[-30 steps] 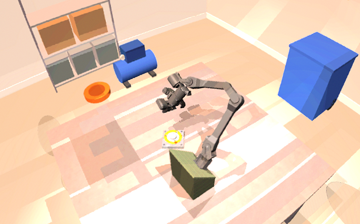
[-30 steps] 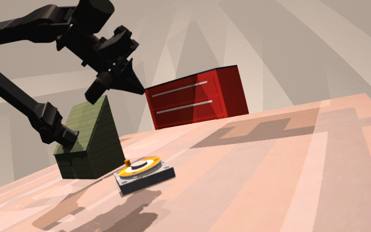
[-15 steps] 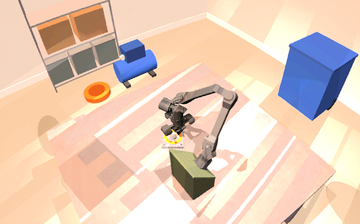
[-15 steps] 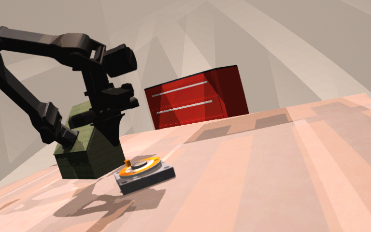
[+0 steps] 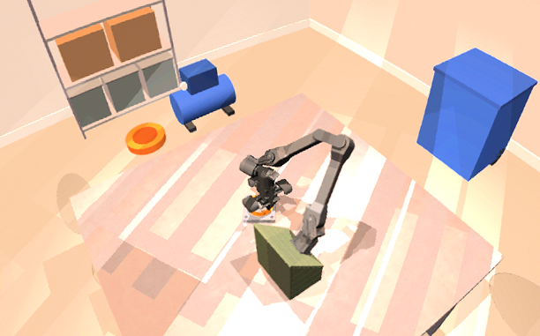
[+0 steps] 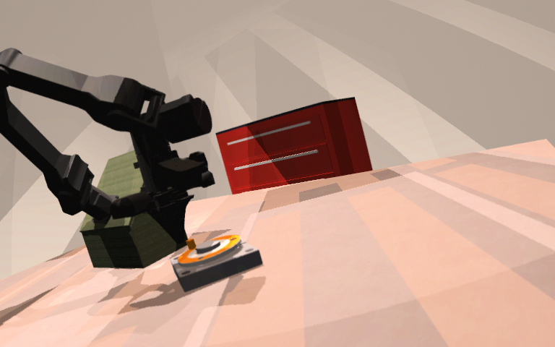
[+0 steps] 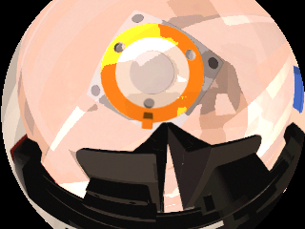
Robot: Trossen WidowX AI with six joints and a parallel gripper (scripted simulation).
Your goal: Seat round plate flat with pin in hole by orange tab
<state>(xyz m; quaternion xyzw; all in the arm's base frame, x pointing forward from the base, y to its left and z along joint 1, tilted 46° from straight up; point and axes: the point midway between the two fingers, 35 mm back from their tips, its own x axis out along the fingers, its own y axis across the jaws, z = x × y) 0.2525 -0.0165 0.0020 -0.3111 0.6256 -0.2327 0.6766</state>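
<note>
Right now the grey square base is 50 mm ahead of my gripper tip, 30 mm below it and 10 mm to the left of it.
</note>
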